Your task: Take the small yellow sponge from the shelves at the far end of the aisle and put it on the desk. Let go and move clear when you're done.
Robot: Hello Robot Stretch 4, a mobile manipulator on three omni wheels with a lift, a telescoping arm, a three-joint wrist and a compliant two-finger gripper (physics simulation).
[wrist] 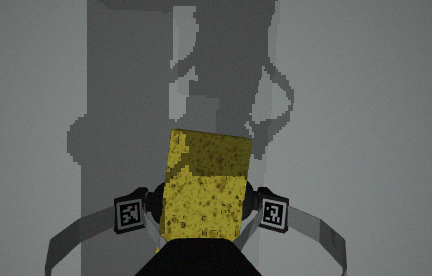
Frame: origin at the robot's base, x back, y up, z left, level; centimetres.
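Seen in the pictures: hand, its tool point: (203, 196).
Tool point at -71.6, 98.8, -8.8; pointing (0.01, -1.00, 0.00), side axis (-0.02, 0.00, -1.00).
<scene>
A point is followed by its place in that frame, as x, y, z.
The yellow sponge (206, 200) {-72.2, 102.0, -9.0} with dark speckles is between the two rounded fingertips of my gripper (204, 201) {-71.6, 98.8, -8.8}, which press on its left and right sides. My gripper is shut on it. The sponge tilts slightly, its top end leaning to the right, and its upper part lies in shadow. Its lower end is hidden behind the black gripper body. A plain grey surface (360, 125) {-78.5, 92.3, -26.5} shows behind the sponge. I cannot tell how far the sponge is from that surface, or whether it is the desk.
Dark shadows of the arm and gripper fall across the left and middle of the grey surface. No edge of the surface shows in this view.
</scene>
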